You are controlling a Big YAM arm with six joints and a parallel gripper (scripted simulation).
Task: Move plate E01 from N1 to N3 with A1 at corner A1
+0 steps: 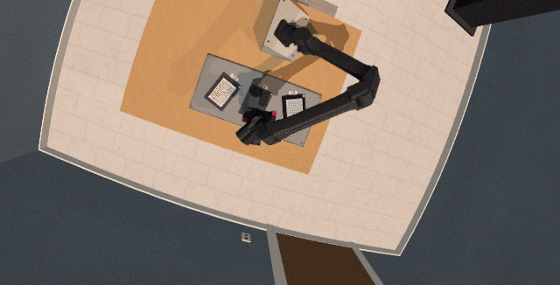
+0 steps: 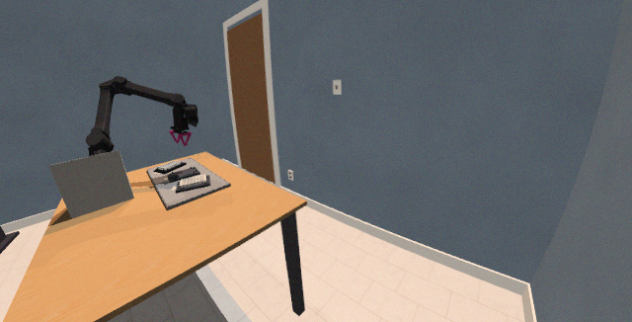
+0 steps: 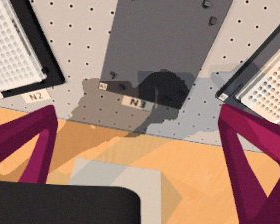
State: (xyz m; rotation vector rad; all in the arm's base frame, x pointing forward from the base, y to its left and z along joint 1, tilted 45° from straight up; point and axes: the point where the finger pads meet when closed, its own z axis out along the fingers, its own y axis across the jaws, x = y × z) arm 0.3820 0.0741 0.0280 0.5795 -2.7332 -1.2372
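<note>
Now: hand 200 mm to the left of the dark plate nest N1 and 180 mm above it. From my hand the other things lie so: dark landing nest N3 (180 mm below, 30 mm to the right, 30 mm behind); then label N1 (180 mm to the right, 180 mm below, 90 mm behind).
</note>
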